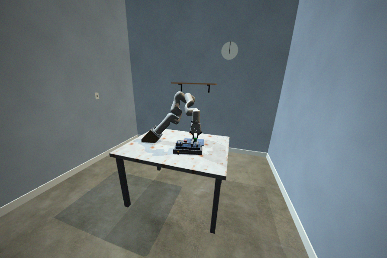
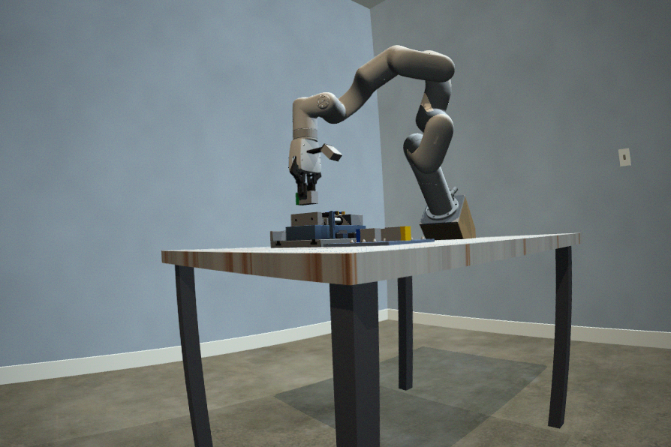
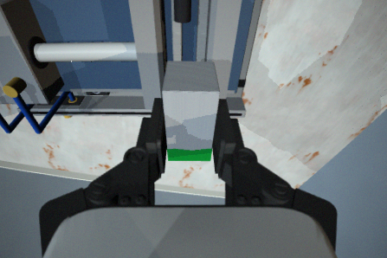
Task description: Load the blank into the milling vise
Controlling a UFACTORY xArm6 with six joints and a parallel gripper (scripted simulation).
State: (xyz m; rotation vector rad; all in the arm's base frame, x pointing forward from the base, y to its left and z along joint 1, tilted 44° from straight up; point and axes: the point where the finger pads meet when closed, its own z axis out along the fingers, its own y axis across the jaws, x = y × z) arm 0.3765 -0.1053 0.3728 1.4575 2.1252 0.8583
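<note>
Right now the fixed jaw is 90 mm below my hand, 20 mm to the left of it and 10 mm ahead of it. Round my hand: moving jaw 90 mm below, 40 mm behind; then work stop rod 70 mm below, 50 mm to the left, 30 mm behind; then green-ended blank 20 mm below.
</note>
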